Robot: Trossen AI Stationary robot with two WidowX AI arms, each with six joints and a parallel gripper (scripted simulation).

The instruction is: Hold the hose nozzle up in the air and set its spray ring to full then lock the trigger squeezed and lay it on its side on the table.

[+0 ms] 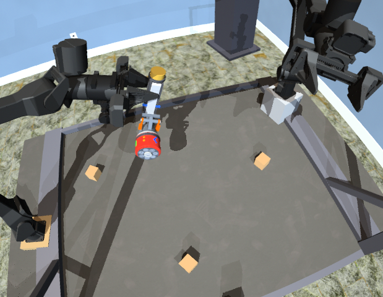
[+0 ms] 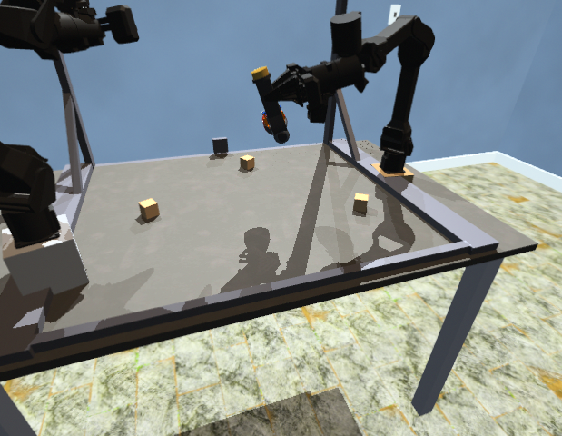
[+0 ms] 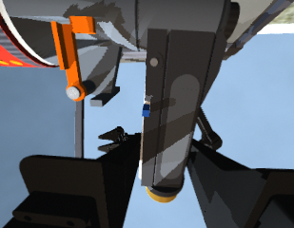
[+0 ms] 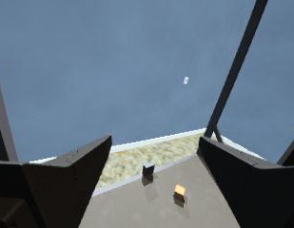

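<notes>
The red spray ring is 20 cm ahead of my right hand, 30 cm to the left of it and 19 cm below it.
</notes>
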